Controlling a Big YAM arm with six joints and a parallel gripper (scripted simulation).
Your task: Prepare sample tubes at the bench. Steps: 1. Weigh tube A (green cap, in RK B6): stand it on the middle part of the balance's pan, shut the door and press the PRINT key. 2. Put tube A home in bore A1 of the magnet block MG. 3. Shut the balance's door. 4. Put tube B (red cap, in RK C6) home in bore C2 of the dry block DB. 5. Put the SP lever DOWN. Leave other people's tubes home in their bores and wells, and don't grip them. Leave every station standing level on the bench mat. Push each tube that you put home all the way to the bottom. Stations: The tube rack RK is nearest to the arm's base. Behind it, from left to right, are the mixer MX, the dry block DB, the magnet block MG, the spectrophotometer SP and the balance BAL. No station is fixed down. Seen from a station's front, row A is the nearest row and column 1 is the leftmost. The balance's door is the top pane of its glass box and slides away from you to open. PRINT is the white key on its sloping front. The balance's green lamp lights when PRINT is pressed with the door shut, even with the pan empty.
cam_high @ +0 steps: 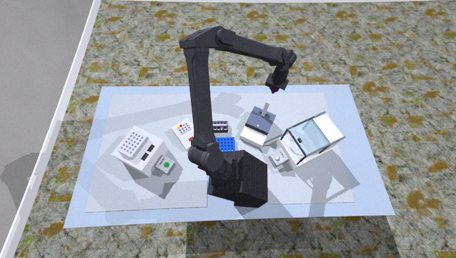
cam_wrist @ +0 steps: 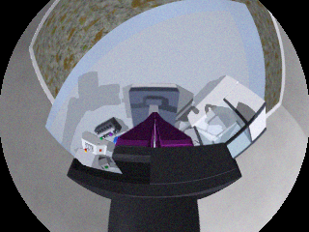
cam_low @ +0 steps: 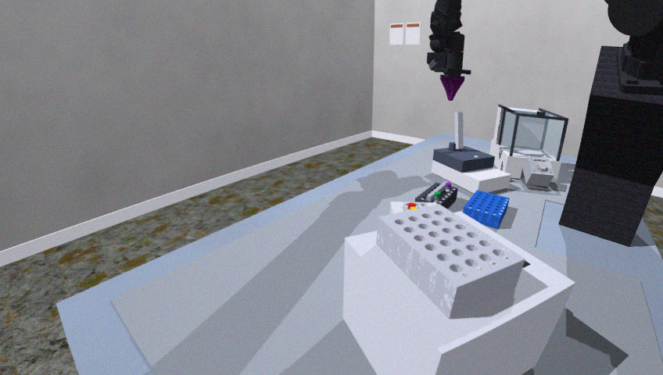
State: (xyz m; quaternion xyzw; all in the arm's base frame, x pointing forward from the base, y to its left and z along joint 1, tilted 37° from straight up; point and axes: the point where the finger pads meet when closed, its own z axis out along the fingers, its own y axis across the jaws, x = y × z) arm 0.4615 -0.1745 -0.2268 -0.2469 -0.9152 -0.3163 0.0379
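Now: the SP lever 50 mm behind my hand, 30 mm to the left of it and 90 mm below it. Round my hand: balance door (260 mm behind, 130 mm to the right, 30 mm below); then white print key (310 mm behind, 20 mm to the right, 170 mm below); then round pan (250 mm behind, 150 mm to the right, 160 mm below).
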